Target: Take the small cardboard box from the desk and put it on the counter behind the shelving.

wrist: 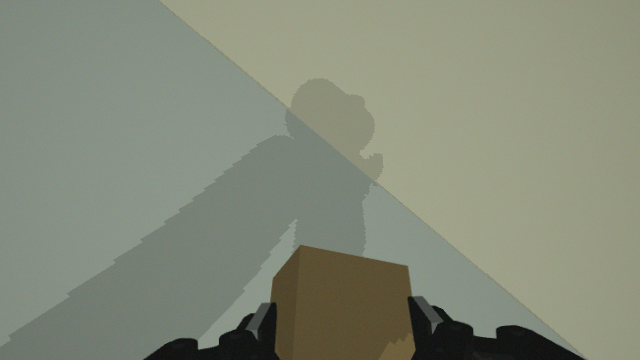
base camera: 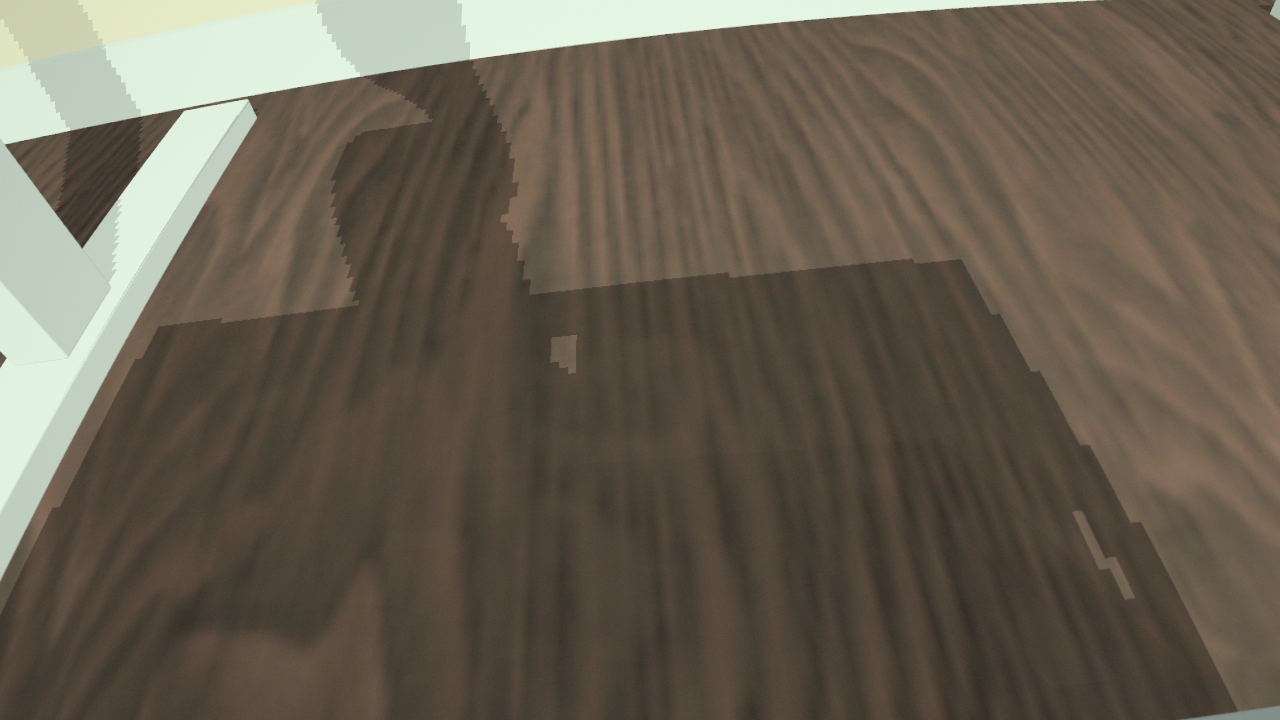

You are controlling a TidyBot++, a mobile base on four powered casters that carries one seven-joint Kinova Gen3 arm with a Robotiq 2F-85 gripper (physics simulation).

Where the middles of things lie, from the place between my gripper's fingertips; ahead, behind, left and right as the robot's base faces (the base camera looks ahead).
Now: the small cardboard box [wrist: 323, 297] 10 mm behind my hand, 10 mm to the right of it and 10 mm below it.
